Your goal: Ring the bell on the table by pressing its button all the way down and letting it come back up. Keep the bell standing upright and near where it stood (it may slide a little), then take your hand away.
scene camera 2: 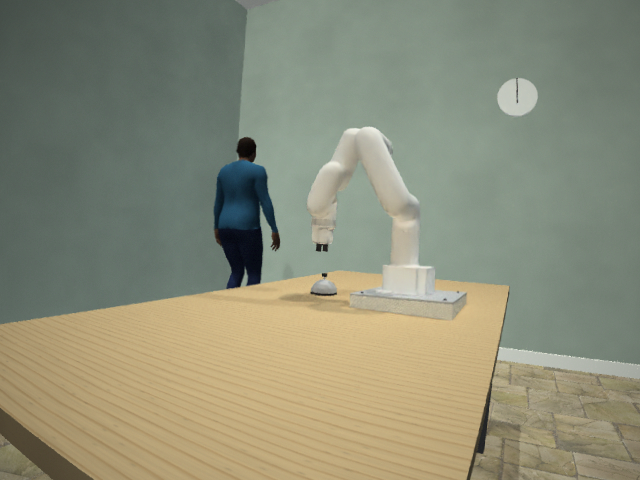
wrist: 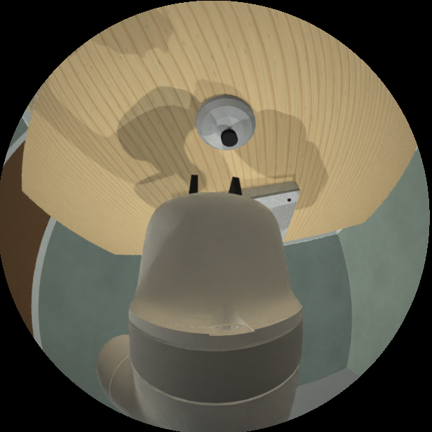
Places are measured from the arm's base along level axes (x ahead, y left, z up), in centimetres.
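Pixels of known places: hand at its tool point: (scene camera 2: 322,248); arm's base at its link origin: (scene camera 2: 403,292).
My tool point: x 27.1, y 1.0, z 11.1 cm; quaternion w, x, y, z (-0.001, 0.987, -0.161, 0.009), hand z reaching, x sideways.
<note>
Ahead of a thing's pixels: the offset from my tool point to its middle. Level surfaces: height alone.
A silver dome bell @(dx -0.4, dy -1.6, dz -11.4 cm) (scene camera 2: 323,287) (wrist: 215,119) stands upright on the wooden table @(dz -14.7 cm) (scene camera 2: 258,372) (wrist: 350,100). Its black button @(dx -0.4, dy -1.6, dz -8.6 cm) (scene camera 2: 324,274) (wrist: 229,137) is up, on a short stem above the dome. My gripper (scene camera 2: 322,248) (wrist: 215,185) points down, well above the button, with a clear gap between them. Its two black fingers stand apart with nothing between them. In the wrist view the fingers show below the bell, and the gripper's body hides what lies behind it.
The arm's white base stands on a grey plate (scene camera 2: 408,304) (wrist: 280,210) to the right of the bell in the scene view. A person in a blue top (scene camera 2: 239,196) stands beyond the table. A round clock (scene camera 2: 517,97) hangs on the wall.
</note>
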